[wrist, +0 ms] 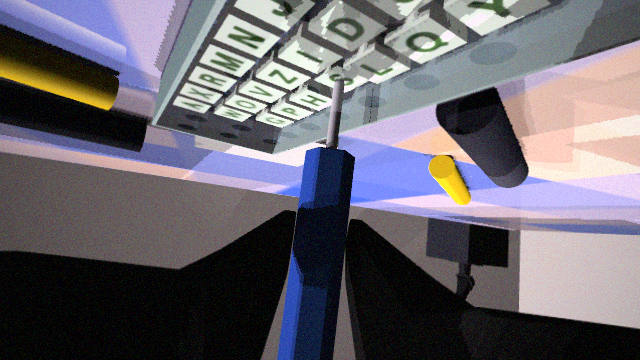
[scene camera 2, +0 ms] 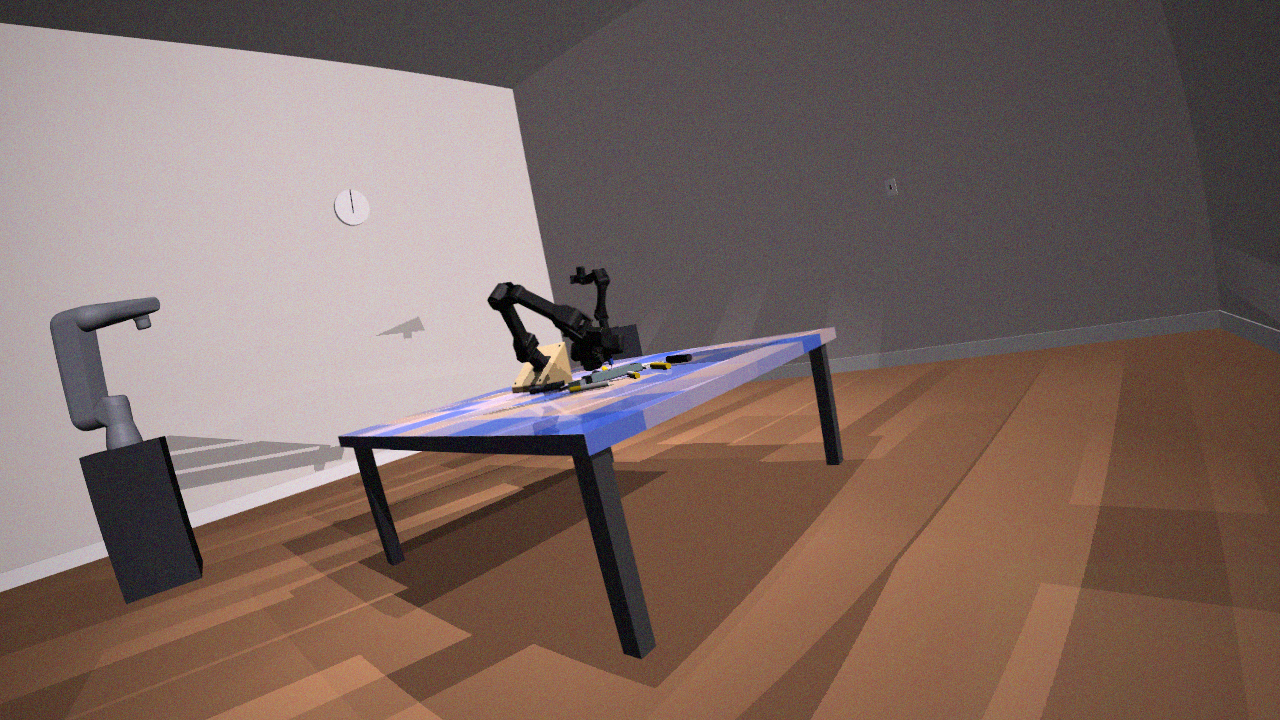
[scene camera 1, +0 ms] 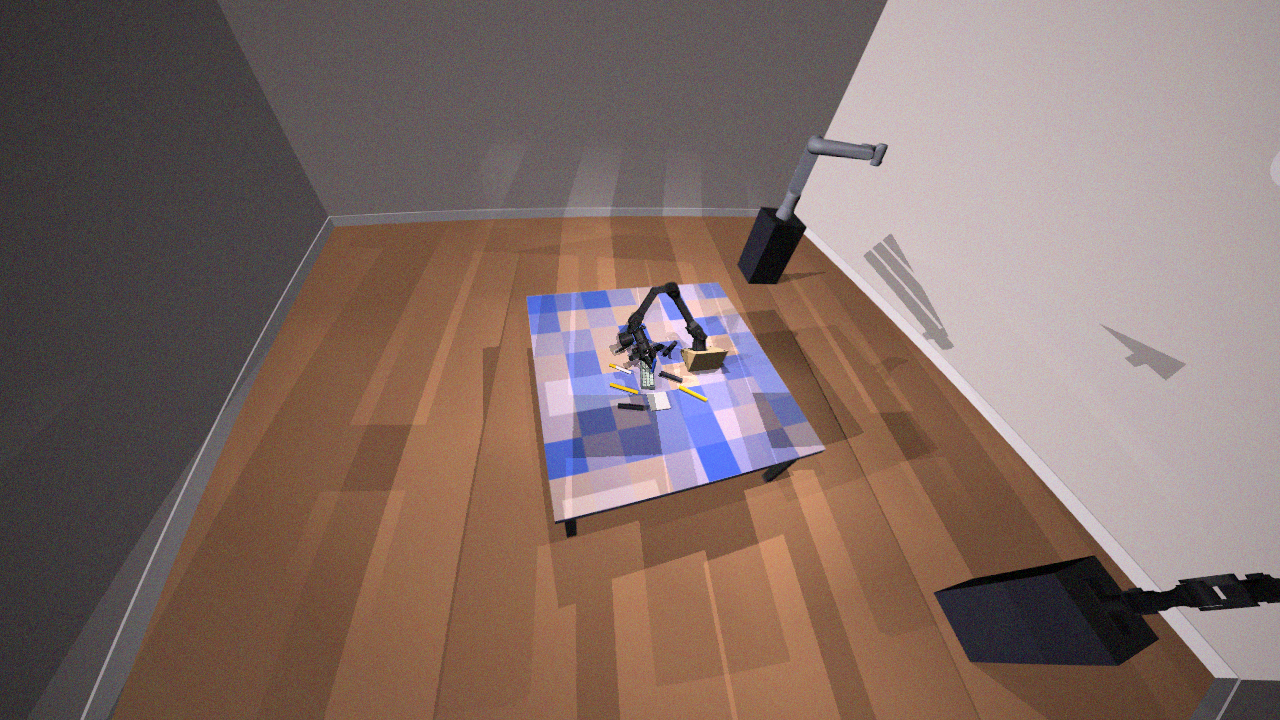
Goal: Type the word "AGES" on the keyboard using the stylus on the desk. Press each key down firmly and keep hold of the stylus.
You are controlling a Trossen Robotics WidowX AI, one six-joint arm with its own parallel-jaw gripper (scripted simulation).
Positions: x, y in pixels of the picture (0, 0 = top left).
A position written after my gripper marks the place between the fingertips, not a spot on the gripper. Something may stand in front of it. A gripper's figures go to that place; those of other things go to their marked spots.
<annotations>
My gripper [wrist: 321, 227]: 12 cm from the lens. A blue stylus [wrist: 310, 314]: 11 cm from the lens. A white pad [wrist: 296, 157] is 29 cm from the lens. The marked spots on the blue stylus and the white pad are 20 cm apart.
</annotations>
